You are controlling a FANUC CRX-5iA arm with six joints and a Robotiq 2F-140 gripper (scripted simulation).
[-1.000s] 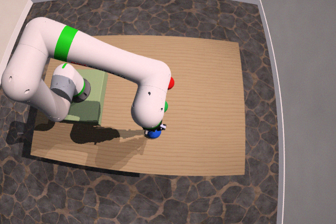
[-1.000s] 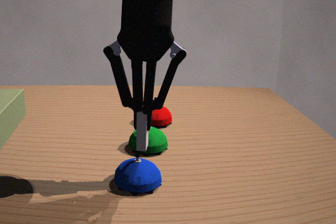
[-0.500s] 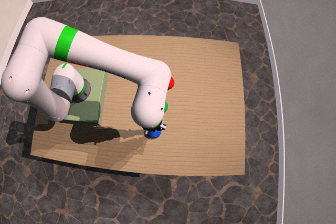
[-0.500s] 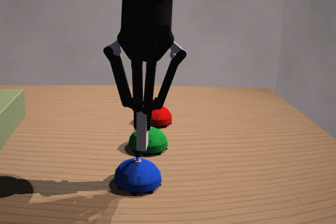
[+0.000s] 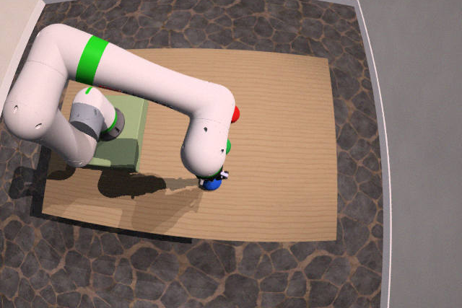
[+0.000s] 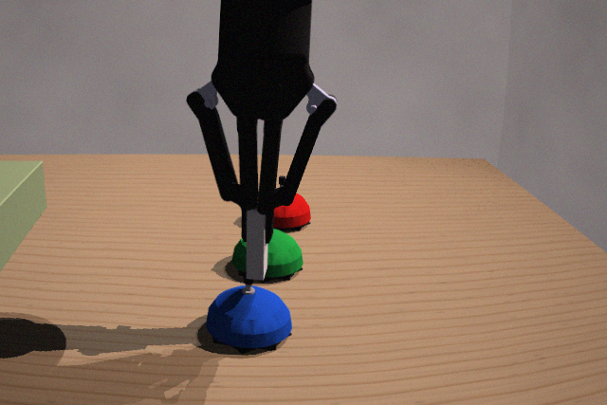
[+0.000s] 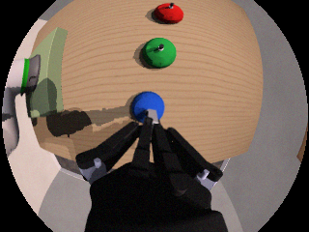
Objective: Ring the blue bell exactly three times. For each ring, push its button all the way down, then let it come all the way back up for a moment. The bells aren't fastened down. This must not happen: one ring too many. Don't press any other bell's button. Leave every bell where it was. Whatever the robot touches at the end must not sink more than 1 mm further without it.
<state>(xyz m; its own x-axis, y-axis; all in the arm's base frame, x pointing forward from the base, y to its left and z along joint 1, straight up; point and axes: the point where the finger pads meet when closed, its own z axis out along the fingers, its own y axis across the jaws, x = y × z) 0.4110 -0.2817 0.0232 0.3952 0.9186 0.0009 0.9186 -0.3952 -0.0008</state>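
My gripper is now 10 mm past the blue bell and 60 mm above it. Also, from my hand: red bell (110 mm ahead, 270 mm to the left, 60 mm below); then green bell (50 mm ahead, 140 mm to the left, 60 mm below).
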